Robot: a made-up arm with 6 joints. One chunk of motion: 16 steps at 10 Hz.
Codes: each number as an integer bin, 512 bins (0 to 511) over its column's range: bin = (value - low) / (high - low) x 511, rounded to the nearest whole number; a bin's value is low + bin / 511 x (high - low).
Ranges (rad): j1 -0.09..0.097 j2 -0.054..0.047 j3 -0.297..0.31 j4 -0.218..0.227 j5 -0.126..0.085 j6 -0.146..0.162
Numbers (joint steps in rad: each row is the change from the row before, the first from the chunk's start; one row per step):
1: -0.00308 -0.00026 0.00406 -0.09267 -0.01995 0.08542
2: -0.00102 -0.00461 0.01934 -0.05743 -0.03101 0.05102
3: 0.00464 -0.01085 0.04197 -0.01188 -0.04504 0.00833
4: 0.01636 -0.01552 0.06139 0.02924 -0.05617 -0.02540
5: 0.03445 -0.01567 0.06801 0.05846 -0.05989 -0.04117
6: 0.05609 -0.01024 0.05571 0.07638 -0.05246 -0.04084
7: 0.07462 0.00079 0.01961 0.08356 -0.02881 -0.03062
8: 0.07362 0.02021 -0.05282 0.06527 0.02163 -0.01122
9: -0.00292 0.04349 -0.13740 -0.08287 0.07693 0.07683
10: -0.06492 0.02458 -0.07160 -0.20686 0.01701 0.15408
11: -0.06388 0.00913 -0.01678 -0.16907 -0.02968 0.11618
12: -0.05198 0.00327 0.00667 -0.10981 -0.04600 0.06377
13: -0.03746 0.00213 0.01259 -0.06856 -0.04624 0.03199
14: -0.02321 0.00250 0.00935 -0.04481 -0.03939 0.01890
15: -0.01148 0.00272 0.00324 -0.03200 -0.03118 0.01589
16: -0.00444 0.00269 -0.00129 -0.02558 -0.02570 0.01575
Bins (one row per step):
1: 238 272 253 144 257 384
2: 243 250 266 184 230 327
3: 259 218 285 237 196 256
4: 291 195 302 284 169 200
5: 340 194 307 317 160 174
6: 399 221 297 338 178 174
7: 450 277 267 346 235 191
8: 447 375 206 325 358 224
9: 238 493 134 155 491 370
10: 69 398 190 13 346 498
11: 71 319 236 56 233 435
12: 104 290 256 124 194 348
13: 144 284 261 172 193 295
14: 183 286 258 199 210 274
15: 215 287 253 214 230 269
16: 234 287 249 221 243 268

